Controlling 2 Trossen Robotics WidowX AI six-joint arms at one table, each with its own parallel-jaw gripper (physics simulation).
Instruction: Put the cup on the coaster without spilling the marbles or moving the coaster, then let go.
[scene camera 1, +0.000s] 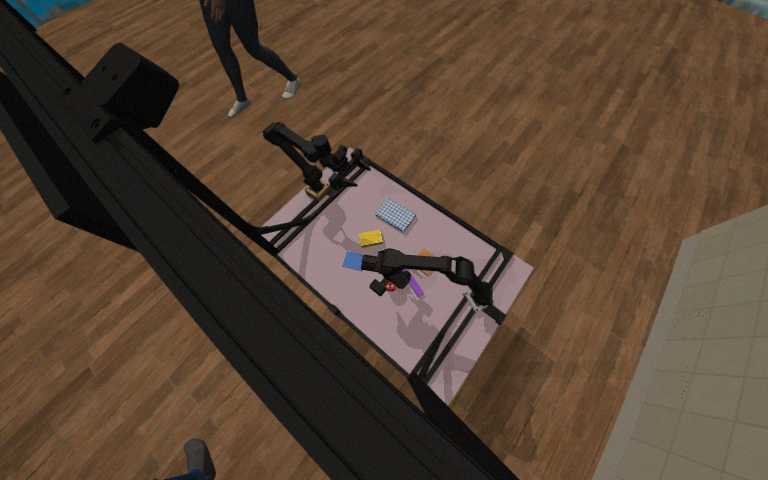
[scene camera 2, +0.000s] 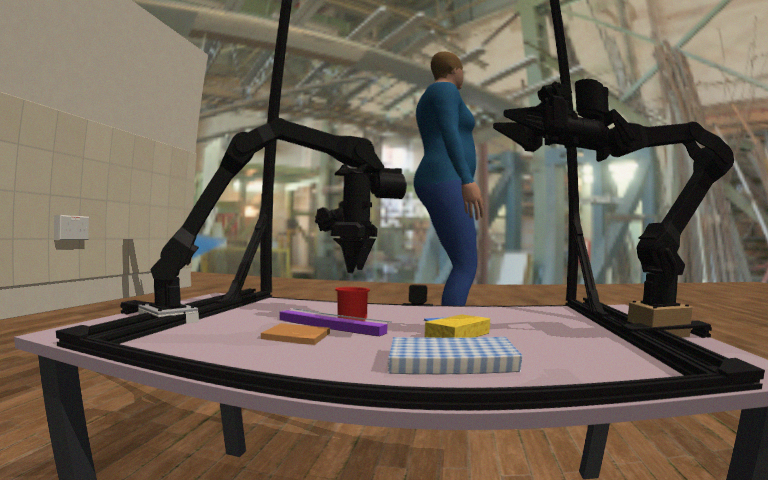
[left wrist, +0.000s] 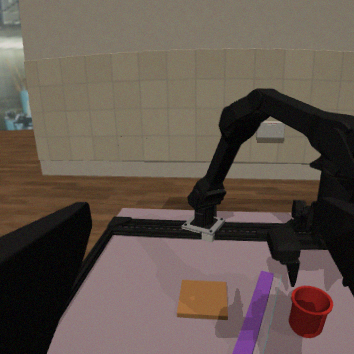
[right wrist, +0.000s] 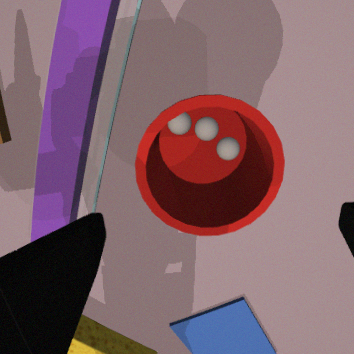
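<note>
My left gripper is visible in scene camera 1 and the left wrist view; my right gripper, in the left wrist view and the right wrist view. The pictures also show an orange-brown coaster.
</note>
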